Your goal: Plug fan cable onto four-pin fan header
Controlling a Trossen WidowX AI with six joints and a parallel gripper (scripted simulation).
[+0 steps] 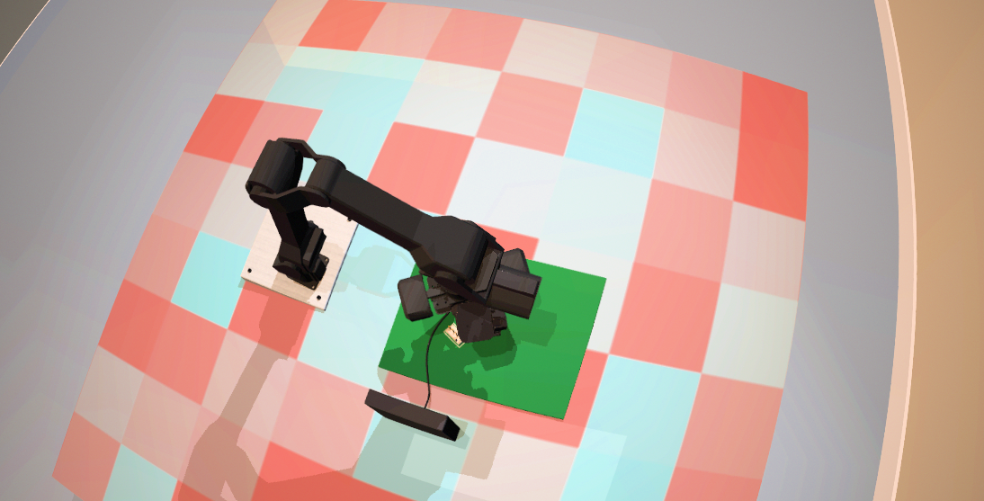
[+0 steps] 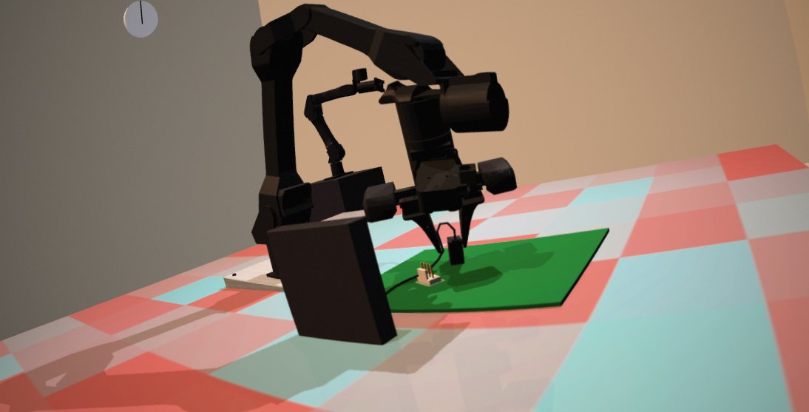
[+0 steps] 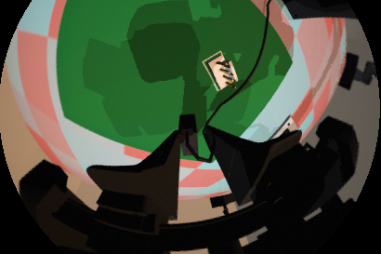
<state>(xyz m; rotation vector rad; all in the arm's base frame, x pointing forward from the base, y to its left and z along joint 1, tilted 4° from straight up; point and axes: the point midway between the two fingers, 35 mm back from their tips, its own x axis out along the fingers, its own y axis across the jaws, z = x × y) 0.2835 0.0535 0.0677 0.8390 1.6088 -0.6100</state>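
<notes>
My gripper tip is 50 mm short of the green board, 40 mm above it and 30 mm to the left of it. From my gripper tip the other things lie so: four-pin fan header: 70 mm to the right, 20 mm below, 10 mm ahead; then black plug: 10 mm to the left; then black fan: 220 mm to the right, 40 mm above, 10 mm ahead.
</notes>
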